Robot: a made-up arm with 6 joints.
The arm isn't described. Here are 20 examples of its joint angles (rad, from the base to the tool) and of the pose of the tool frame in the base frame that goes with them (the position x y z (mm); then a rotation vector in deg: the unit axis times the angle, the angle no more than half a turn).
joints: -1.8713 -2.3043 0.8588 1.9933 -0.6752 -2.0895
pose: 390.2 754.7 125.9 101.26 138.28 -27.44
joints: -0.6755 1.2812 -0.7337 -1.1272 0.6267 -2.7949
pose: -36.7 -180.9 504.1 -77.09 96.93 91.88
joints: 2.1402 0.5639 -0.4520 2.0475 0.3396 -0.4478
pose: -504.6 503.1 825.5 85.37 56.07 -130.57
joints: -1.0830 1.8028 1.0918 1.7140 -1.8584 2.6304
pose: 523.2 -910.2 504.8 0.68 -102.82 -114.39
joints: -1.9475 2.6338 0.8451 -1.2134 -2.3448 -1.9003
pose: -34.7 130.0 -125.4 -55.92 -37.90 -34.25
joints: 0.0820 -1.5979 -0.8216 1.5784 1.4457 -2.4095
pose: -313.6 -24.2 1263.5 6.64 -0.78 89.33
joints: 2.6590 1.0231 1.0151 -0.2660 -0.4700 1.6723
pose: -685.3 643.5 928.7 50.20 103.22 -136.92
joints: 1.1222 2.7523 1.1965 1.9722 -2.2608 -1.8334
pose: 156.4 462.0 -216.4 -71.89 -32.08 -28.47
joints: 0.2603 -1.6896 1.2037 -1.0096 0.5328 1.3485
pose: -795.0 -413.0 955.2 60.20 -161.11 -32.88
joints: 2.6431 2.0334 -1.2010 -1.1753 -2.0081 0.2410
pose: 112.6 46.3 768.2 -51.42 107.18 -120.20
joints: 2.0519 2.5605 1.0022 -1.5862 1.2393 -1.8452
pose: 61.3 15.5 -146.6 98.82 37.13 1.17
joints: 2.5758 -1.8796 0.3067 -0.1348 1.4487 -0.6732
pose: 768.7 -151.4 933.5 -125.20 39.59 21.05
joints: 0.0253 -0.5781 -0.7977 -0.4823 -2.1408 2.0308
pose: 236.1 -249.9 924.6 -37.39 46.24 132.31
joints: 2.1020 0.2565 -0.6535 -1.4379 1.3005 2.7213
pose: -39.0 244.4 641.9 -113.46 -42.82 35.79
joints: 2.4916 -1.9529 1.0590 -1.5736 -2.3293 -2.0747
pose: 723.2 -543.6 884.4 11.72 -49.91 -164.61
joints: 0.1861 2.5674 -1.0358 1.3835 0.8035 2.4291
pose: -263.6 -109.5 293.0 4.37 -32.57 139.50
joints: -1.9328 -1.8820 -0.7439 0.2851 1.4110 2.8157
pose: -108.5 397.6 1077.6 38.71 -18.96 55.35
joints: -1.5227 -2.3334 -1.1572 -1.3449 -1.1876 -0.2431
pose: -68.6 -107.9 802.0 33.92 -20.31 -11.97
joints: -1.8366 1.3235 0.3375 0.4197 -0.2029 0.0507
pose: -431.8 -829.2 501.8 41.02 67.51 -78.64
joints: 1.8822 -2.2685 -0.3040 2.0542 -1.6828 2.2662
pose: 153.0 -770.2 773.6 -107.37 16.38 11.60
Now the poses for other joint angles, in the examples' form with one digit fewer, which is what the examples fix.
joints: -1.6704 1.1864 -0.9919 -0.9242 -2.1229 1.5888
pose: -145 -37 598 123.3 -19.5 54.6
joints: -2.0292 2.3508 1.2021 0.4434 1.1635 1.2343
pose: -479 -535 11 -60.2 65.2 -74.9
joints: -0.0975 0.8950 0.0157 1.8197 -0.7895 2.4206
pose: 936 -53 805 88.3 -21.4 -62.7
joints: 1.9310 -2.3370 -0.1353 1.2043 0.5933 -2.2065
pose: 400 -790 611 -91.2 72.8 -103.4
